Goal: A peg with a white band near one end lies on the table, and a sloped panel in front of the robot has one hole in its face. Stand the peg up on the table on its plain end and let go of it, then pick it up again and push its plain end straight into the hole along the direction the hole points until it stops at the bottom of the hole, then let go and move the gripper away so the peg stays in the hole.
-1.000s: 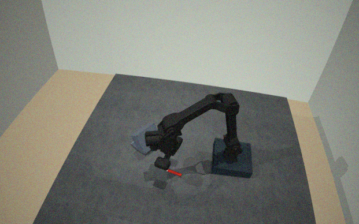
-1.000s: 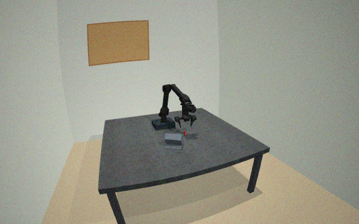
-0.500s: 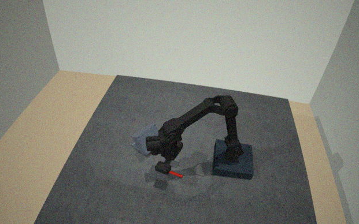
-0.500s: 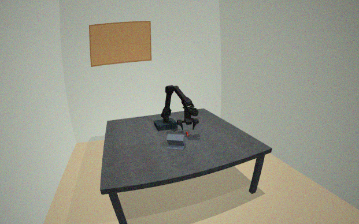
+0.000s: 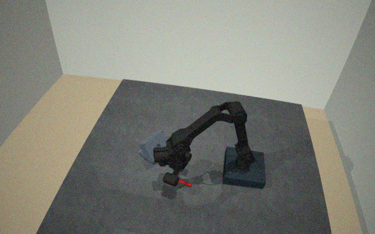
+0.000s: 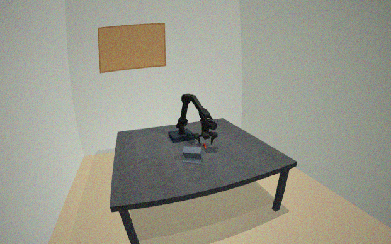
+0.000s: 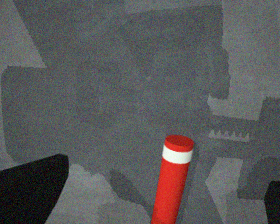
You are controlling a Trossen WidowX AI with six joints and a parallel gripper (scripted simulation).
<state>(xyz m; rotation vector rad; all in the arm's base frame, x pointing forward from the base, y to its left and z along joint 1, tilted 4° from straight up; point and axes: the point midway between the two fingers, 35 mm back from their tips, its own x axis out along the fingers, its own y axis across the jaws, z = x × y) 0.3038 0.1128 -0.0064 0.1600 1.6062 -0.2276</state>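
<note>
The red peg is 10 mm behind my gripper tip and 20 mm below it. Also, from my gripper tip: sloped panel 140 mm ahead, 160 mm to the right, 20 mm above.
</note>
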